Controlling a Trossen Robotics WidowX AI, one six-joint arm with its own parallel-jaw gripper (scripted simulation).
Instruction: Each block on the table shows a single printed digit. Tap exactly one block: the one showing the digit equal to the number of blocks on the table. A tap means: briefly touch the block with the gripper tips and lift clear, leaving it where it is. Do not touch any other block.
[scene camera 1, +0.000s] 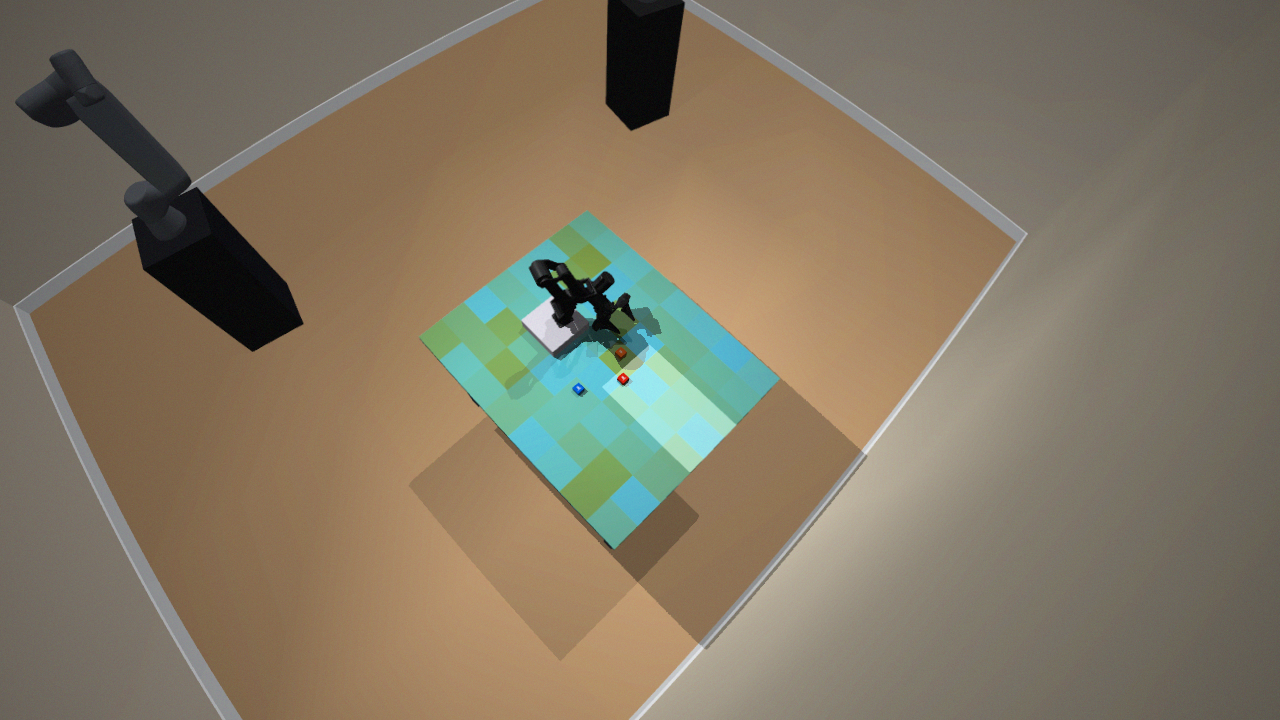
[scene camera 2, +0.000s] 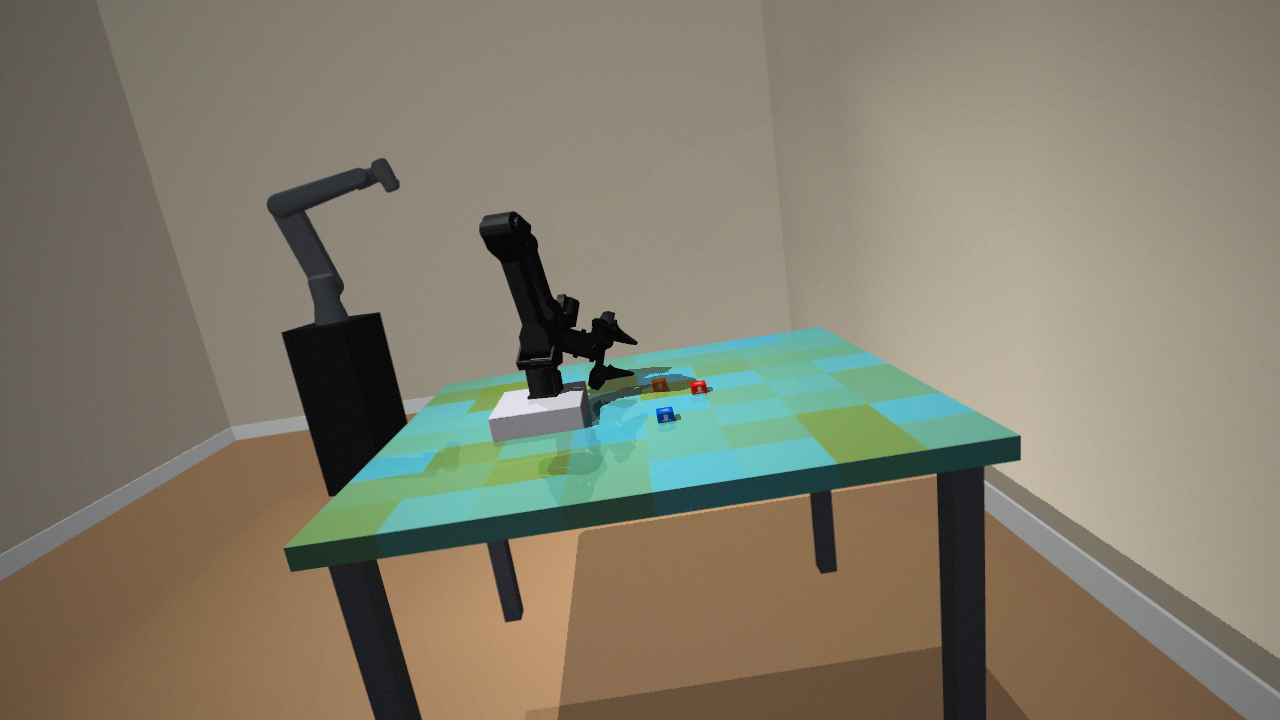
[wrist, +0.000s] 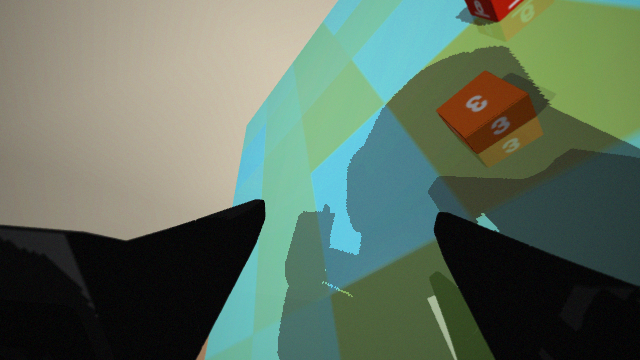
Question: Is the gripper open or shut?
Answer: Open.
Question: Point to the gripper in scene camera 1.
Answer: At 627, 327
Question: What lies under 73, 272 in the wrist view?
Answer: The gripper.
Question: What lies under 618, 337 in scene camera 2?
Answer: The gripper.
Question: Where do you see an orange block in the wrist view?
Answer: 488, 108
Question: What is the gripper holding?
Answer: Nothing.
